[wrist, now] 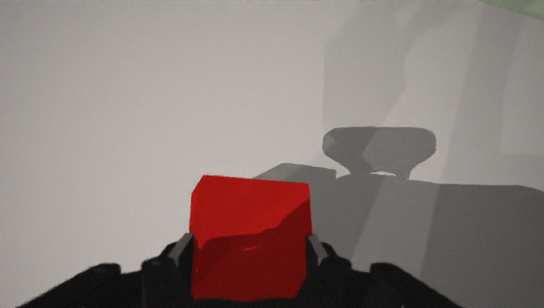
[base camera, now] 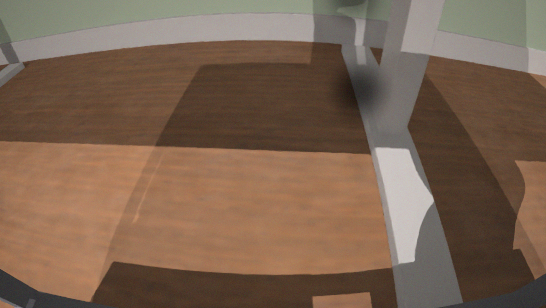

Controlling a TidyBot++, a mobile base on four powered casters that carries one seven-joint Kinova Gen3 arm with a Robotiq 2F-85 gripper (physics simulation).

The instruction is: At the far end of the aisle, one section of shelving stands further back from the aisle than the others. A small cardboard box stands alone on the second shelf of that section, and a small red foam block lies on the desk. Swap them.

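Frame: origin at the arm's base, x ahead, y left, z up, level; centimetres.
Seen in the pictures: gripper, fingertip midpoint: (wrist: 250, 250).
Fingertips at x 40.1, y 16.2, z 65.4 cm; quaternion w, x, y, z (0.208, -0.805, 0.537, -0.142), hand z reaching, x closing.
Observation:
A point is followed by its place in that frame.
My gripper (wrist: 250, 250) @(x 40.1, y 16.2, z 65.4 cm) is shut on the red foam block (wrist: 252, 207) @(x 41.7, y 16.8, z 67.9 cm) in the wrist view, with one finger on each side of it. The block is at the bottom centre, its upper part lit and its lower part in shadow. Behind it is a broad, pale grey flat surface (wrist: 125, 100) @(x 51.0, y 36.8, z 55.4 cm), which looks like the desk top. Shadows of the gripper and arm fall on it at the right. How far the block is from this surface is hard to tell. The small cardboard box and the shelving do not show in either view.
In the base view a grey upright leg (base camera: 406, 85) @(x 47.1, y -20.6, z -26.7 cm) stands on a long grey foot bar (base camera: 402, 190) right of centre, on the brown wooden floor (base camera: 250, 210) @(x 33.6, y 3.4, z -39.6 cm). A pale baseboard (base camera: 225, 27) @(x 93.7, y 14.8, z -35.1 cm) and green wall (base camera: 175, 7) @(x 95.9, y 30.3, z -27.8 cm) are behind. Part of another grey bar (base camera: 11, 73) @(x 85.6, y 97.8, z -38.1 cm) shows at the left edge.

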